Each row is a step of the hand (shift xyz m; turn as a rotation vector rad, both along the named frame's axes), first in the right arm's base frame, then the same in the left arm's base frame.
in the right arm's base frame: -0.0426 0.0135 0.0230 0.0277 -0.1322 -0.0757
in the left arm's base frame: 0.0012 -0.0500 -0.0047 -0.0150 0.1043 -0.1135
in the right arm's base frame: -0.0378 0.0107 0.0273 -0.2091 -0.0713 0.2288
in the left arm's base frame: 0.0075 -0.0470 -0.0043 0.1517 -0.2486 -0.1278
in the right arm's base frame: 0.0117 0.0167 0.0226 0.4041 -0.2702 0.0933
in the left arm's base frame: 0.0187 -0.0067 0.0231 0.3090 0.3848 -0.0383
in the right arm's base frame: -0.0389 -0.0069 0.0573 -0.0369 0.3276 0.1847
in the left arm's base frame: 0.0392 -0.0552 -0.0162 0.0456 -0.2312 0.2954
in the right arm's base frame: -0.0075 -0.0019 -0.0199 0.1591 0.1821 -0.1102
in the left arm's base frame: -0.0195 0.0036 -0.0078 -0.0999 0.1144 0.2181
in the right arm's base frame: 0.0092 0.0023 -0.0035 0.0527 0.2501 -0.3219
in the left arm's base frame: -0.0006 0.0083 0.0058 -0.3452 0.0988 0.2001
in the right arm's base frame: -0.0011 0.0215 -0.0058 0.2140 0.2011 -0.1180
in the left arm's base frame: -0.0124 -0.0060 0.0176 -0.0937 0.1559 0.2590
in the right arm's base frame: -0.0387 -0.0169 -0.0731 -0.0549 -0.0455 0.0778
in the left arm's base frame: -0.0725 0.0075 -0.0426 0.0640 -0.0637 -0.0547
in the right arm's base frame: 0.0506 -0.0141 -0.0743 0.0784 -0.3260 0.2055
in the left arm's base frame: -0.0434 0.0800 0.0009 0.3124 0.0881 -0.2220
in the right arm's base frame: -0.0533 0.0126 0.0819 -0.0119 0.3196 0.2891
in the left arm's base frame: 0.0496 -0.0851 -0.0024 0.1489 -0.2551 0.3141
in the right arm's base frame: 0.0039 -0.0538 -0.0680 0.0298 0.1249 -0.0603
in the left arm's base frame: -0.0414 0.0532 -0.0546 -0.0826 0.0068 0.1151
